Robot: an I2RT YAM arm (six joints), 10 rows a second.
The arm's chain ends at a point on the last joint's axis. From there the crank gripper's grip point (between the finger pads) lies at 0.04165 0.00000 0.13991 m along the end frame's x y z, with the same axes.
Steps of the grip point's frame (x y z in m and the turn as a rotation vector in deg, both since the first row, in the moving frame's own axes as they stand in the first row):
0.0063, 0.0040, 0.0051, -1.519, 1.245, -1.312
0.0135, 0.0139, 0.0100, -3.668, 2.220, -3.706
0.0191, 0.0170, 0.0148, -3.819, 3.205, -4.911
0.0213, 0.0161, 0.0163, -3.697, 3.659, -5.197
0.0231, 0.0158, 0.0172, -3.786, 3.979, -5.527
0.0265, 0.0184, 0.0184, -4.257, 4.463, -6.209
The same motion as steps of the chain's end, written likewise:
0.0032, 0.0013, 0.0061, -1.519, 1.245, -1.312
0.0079, 0.0079, 0.0119, -3.668, 2.220, -3.706
0.0111, 0.0117, 0.0175, -3.819, 3.205, -4.911
0.0122, 0.0114, 0.0194, -3.697, 3.659, -5.197
0.0133, 0.0112, 0.0206, -3.786, 3.979, -5.527
0.0155, 0.0133, 0.0223, -4.257, 4.463, -6.209

